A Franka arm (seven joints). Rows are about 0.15 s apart.
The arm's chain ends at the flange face. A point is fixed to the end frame.
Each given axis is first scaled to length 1.
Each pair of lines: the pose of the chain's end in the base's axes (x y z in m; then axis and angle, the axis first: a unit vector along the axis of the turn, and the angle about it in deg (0 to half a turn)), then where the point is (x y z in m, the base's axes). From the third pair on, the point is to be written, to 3 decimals.
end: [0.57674, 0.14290, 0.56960, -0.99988, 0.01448, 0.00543, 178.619]
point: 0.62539 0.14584 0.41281
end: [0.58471, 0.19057, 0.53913, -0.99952, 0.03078, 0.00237, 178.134]
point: 0.63437 0.19319 0.38265
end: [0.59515, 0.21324, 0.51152, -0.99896, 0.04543, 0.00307, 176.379]
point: 0.645 0.219 0.355
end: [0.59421, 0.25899, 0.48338, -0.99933, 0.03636, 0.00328, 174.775]
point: 0.644 0.270 0.327
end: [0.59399, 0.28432, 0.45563, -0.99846, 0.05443, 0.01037, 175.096]
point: 0.642 0.293 0.299
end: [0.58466, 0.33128, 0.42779, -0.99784, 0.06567, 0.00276, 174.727]
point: 0.635 0.340 0.272
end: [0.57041, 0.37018, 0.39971, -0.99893, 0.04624, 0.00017, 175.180]
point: 0.621 0.379 0.244
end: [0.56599, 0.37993, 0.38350, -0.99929, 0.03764, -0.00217, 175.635]
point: 0.617 0.389 0.228
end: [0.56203, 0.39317, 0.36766, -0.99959, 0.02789, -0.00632, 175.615]
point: 0.615 0.403 0.212
